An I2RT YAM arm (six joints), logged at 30 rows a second.
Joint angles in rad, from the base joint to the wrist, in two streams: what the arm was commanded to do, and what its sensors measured. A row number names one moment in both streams.
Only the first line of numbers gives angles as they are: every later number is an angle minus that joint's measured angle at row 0.
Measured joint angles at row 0: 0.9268 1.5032 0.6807 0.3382 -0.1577 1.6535
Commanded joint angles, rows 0 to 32: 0.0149 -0.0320 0.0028 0.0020 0.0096 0.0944; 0.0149 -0.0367 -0.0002 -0.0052 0.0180 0.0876; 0.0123 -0.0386 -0.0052 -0.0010 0.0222 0.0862; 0.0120 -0.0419 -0.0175 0.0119 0.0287 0.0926; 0.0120 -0.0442 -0.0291 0.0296 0.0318 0.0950; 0.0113 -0.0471 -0.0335 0.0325 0.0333 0.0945; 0.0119 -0.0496 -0.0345 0.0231 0.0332 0.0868; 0.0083 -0.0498 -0.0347 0.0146 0.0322 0.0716; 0.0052 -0.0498 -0.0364 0.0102 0.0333 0.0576; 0.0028 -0.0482 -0.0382 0.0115 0.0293 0.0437; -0.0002 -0.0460 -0.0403 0.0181 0.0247 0.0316; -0.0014 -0.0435 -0.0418 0.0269 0.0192 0.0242; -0.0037 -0.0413 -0.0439 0.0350 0.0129 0.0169; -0.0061 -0.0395 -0.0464 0.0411 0.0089 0.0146; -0.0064 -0.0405 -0.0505 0.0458 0.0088 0.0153; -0.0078 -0.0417 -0.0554 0.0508 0.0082 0.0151; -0.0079 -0.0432 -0.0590 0.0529 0.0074 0.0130; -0.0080 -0.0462 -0.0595 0.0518 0.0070 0.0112; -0.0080 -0.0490 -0.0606 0.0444 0.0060 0.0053; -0.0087 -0.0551 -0.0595 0.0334 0.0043 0.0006; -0.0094 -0.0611 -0.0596 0.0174 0.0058 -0.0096; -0.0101 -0.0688 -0.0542 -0.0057 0.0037 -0.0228; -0.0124 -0.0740 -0.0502 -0.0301 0.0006 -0.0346; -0.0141 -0.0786 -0.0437 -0.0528 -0.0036 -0.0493; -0.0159 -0.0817 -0.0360 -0.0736 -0.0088 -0.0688; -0.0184 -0.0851 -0.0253 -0.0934 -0.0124 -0.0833; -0.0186 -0.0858 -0.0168 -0.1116 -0.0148 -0.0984; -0.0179 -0.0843 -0.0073 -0.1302 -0.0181 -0.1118; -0.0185 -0.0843 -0.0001 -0.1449 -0.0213 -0.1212; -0.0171 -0.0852 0.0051 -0.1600 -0.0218 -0.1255; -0.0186 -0.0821 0.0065 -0.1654 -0.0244 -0.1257; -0.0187 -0.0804 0.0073 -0.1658 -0.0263 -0.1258; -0.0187 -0.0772 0.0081 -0.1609 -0.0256 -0.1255
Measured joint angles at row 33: -0.0153 -0.0652 -0.0110 -0.1175 -0.0107 -0.1156
